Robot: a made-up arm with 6 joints.
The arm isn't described. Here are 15 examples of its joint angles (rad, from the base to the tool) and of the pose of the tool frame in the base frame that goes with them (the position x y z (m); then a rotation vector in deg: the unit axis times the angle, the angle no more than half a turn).
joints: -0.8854 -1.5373 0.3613 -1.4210 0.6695 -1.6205
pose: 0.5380 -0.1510 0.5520 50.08 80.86 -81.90
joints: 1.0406 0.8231 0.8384 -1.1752 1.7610 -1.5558
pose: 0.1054 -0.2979 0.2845 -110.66 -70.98 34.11
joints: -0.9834 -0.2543 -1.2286 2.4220 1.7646 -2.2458
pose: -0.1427 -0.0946 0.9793 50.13 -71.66 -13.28
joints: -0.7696 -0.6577 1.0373 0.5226 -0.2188 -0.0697
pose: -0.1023 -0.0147 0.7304 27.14 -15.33 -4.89
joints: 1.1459 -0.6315 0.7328 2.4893 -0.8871 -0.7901
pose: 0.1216 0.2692 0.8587 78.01 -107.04 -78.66
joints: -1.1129 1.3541 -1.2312 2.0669 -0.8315 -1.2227
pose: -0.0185 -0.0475 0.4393 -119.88 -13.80 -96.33
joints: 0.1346 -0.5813 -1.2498 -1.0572 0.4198 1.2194
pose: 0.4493 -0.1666 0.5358 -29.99 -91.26 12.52
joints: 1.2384 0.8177 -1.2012 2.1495 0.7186 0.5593
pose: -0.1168 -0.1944 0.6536 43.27 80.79 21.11
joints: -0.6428 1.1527 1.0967 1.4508 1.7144 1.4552
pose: -0.3454 0.0052 0.4992 -22.96 26.62 -50.51
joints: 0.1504 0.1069 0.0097 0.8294 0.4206 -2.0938
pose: -0.1561 -0.1765 0.8229 72.25 -104.15 -19.40
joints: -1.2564 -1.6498 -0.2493 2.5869 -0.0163 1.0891
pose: 0.0033 -0.1690 0.4182 -38.87 24.85 -25.08
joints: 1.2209 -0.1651 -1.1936 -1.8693 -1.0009 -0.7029
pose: 0.3239 0.2507 0.5688 -29.29 165.43 34.28
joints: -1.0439 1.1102 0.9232 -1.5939 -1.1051 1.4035
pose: -0.1521 0.3283 0.7958 61.80 90.40 -90.49
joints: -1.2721 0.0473 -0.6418 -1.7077 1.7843 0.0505
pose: -0.3457 -0.0881 0.7682 -112.48 39.24 -14.92
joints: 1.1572 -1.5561 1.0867 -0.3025 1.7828 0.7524
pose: 0.2126 0.3639 0.7982 61.73 -36.64 -71.19
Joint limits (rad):
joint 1: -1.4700..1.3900
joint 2: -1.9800..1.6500
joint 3: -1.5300..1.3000
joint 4: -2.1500..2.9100
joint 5: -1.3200..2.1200
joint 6: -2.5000..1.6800
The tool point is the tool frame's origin. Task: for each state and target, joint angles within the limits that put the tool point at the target. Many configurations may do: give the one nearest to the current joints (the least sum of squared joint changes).
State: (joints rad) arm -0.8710 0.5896 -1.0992 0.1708 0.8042 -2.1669
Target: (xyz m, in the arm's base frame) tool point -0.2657 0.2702 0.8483
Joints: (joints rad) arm -1.0721 1.0653 -0.6921 0.6210 0.9334 -2.1782
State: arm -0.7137 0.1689 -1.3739 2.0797 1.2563 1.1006
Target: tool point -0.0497 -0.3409 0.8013
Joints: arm 0.0597 0.0890 -1.2702 1.9561 1.9062 1.1062
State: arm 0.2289 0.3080 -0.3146 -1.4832 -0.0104 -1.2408
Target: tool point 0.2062 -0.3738 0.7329
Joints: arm 0.2536 0.5752 -0.6732 -1.1163 -0.6918 -1.0414
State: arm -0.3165 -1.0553 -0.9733 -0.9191 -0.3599 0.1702
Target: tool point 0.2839 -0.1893 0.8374
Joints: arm -0.6516 -0.2954 -0.7883 -0.6867 -0.4880 0.2200
